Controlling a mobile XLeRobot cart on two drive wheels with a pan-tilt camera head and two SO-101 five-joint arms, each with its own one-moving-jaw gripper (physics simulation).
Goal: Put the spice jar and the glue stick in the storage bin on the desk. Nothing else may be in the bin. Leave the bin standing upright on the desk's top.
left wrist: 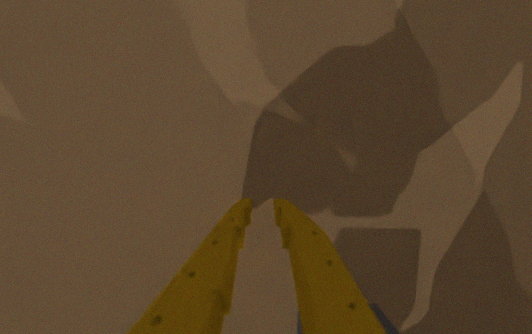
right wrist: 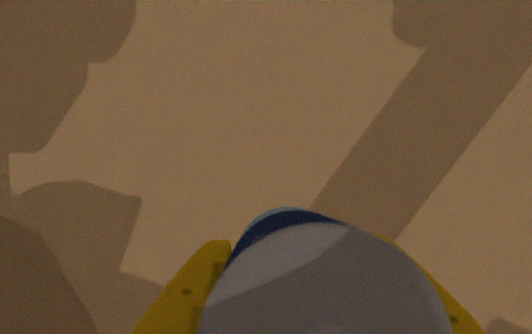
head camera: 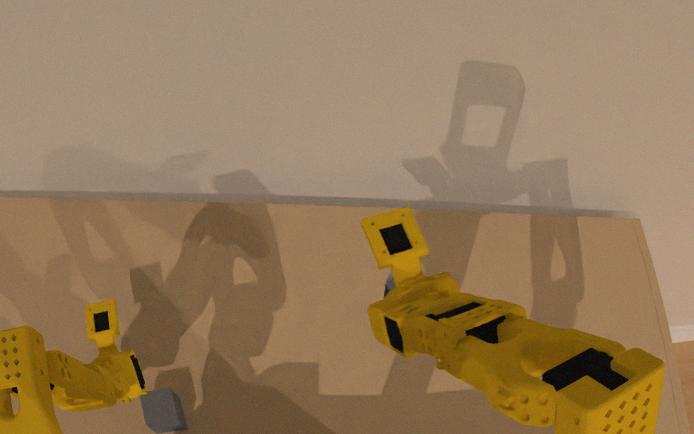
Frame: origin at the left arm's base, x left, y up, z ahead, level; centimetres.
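Where they show: left hand at its tool point: (left wrist: 250, 208) (head camera: 123, 367); right hand at its tool point: (right wrist: 229, 262) (head camera: 382, 305).
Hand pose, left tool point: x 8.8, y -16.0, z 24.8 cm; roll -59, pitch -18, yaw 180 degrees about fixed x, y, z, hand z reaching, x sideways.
Things, the pixels of their top centre, and the offset from my left tool point. Level surfaces: height alone.
- round thing at its top centre: (head camera: 402, 281) dx -30.4, dy +15.2, dz +4.7 cm
- desk top at its surface level: dy -0.5 cm
- small blue-grey block at its top centre: (head camera: 158, 406) dx -6.3, dy +3.5, dz -5.2 cm
My right gripper (right wrist: 302, 245) is shut on a round thing (head camera: 389, 284) (right wrist: 325, 280) with a flat grey top and a dark blue side; whether this is the spice jar I cannot tell. The jaws press on its two sides; in the head view the arm hides most of it. My left gripper (left wrist: 262, 204) is shut and empty, with a narrow slit between its tips, above the desk top (head camera: 348, 358) (left wrist: 100, 175). In the head view its jaws are hidden behind its own body. The storage bin and the glue stick do not show in these views.
A small blue-grey block (head camera: 162, 409) (left wrist: 382, 317) lies on the desk close beside the left gripper, partly behind a jaw in the left wrist view. A plain wall (head camera: 307, 92) rises behind the desk's back edge. The desk's right edge shows at the right. Arm shadows cross desk and wall.
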